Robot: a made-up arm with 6 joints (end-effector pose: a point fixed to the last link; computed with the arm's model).
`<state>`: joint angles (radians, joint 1 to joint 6).
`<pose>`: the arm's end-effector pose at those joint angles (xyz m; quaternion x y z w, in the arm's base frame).
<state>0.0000 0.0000 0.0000 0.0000 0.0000 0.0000</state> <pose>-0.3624 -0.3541 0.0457 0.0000 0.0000 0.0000 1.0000</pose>
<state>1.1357 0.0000 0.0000 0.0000 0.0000 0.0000</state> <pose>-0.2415 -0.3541 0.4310 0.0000 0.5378 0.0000 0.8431</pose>
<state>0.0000 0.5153 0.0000 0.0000 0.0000 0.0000</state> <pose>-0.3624 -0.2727 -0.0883 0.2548 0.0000 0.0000 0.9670</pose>
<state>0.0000 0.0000 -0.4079 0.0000 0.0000 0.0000</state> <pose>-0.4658 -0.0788 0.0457 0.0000 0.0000 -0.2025 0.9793</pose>
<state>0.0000 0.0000 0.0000 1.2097 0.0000 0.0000</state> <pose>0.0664 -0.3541 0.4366 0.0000 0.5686 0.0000 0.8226</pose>
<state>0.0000 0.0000 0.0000 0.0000 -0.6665 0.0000</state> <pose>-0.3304 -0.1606 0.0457 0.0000 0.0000 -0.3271 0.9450</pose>
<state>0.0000 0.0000 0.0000 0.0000 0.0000 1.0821</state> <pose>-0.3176 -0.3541 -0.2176 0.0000 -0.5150 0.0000 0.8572</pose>
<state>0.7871 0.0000 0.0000 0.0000 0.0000 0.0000</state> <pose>-0.3252 -0.3541 0.3312 0.0000 0.3835 0.0000 0.9236</pose>
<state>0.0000 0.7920 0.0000 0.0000 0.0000 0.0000</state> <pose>-0.3624 -0.2041 -0.1382 0.3857 0.0000 0.0000 0.9226</pose>
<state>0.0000 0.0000 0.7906 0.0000 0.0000 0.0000</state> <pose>0.0952 -0.6754 0.0457 0.0000 0.0000 0.3851 0.9229</pose>
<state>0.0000 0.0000 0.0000 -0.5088 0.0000 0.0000</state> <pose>-0.3553 -0.3541 -0.2110 0.0000 -0.2517 0.0000 0.9678</pose>
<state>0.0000 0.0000 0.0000 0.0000 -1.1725 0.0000</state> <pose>-0.2281 -0.0508 0.0457 0.0000 0.0000 -0.5532 0.8330</pose>
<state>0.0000 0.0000 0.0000 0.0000 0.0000 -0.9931</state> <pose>-0.1737 -0.3541 0.2052 0.0000 0.4764 0.0000 0.8792</pose>
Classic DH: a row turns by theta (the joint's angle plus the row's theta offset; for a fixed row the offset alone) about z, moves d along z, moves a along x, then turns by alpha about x. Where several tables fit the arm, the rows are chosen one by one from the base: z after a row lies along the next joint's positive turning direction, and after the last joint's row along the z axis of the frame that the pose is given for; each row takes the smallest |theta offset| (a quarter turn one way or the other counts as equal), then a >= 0, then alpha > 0; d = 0 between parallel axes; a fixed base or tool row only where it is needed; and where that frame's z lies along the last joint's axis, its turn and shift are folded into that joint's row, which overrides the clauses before.
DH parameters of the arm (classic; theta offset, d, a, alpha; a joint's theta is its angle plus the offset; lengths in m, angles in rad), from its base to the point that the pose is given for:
base (fixed): 0 0.1436 0 -1.5708
joint 1: 1.5708 -0.0592 0.0105 1.5708
joint 2: 1.5708 0.2514 0.0928 -1.5708
joint 3: 1.5708 -0.2021 0.1167 1.5708
joint 4: 0 -0.3371 0.2016 -1.5708
joint 5: 0 0.0203 0.054 -1.5708
joint 6: 0 0.0506 0.2415 1.5708
tool (fixed): 3.1416 0.0944 0 0

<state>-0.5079 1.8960 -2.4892 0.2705 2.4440 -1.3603</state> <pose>0.0057 -0.3059 0.5898 0.5869 0.1712 0.6279 0.4817</pose>
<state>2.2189 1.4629 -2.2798 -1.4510 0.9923 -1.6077</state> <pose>0.2837 0.3061 -0.3961 0.1806 -0.7245 0.2632 0.6109</pose>
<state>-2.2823 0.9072 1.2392 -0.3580 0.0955 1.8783</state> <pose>0.0840 0.1627 0.9182 -0.3200 0.3738 -0.5574 0.6687</pose>
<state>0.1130 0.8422 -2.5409 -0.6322 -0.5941 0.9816</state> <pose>0.4515 0.7078 0.0824 -0.6878 0.1623 -0.6804 0.1942</pose>
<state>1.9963 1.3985 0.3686 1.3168 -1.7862 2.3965</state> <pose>-0.3850 -0.1285 0.2884 -0.1530 0.3818 0.1425 0.9003</pose>
